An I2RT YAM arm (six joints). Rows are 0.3 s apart.
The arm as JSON. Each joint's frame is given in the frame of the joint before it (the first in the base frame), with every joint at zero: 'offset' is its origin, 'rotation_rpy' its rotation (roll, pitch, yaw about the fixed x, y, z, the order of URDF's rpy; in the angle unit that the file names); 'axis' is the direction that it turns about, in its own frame. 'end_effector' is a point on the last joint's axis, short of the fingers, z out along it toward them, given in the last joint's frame.
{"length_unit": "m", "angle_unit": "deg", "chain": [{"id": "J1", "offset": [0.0, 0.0, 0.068], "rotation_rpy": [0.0, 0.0, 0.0], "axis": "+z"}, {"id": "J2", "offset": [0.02, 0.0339, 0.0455], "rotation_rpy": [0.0, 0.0, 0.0], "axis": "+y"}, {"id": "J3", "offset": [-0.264, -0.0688, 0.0], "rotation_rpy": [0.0, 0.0, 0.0], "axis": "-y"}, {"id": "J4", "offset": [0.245, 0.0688, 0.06], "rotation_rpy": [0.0, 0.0, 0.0], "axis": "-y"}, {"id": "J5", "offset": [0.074, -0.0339, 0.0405], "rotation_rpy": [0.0, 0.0, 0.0], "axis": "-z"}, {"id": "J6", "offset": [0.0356, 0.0, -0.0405], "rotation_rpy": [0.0, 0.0, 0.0], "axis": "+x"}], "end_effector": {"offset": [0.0, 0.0, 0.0], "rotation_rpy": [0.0, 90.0, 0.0]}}
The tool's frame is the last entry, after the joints.
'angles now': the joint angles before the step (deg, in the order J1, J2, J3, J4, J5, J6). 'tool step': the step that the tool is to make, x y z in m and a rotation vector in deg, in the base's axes. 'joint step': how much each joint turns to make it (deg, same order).
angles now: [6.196 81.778 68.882 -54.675 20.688 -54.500]
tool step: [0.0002 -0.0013 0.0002 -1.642 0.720 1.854]
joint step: [-0.194 0.010 0.013 0.063 0.656 -2.665]
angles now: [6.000 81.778 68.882 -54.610 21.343 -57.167]
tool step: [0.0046 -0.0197 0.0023 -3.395 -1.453 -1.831]
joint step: [-3.843 -0.007 -0.038 2.587 2.384 -3.515]
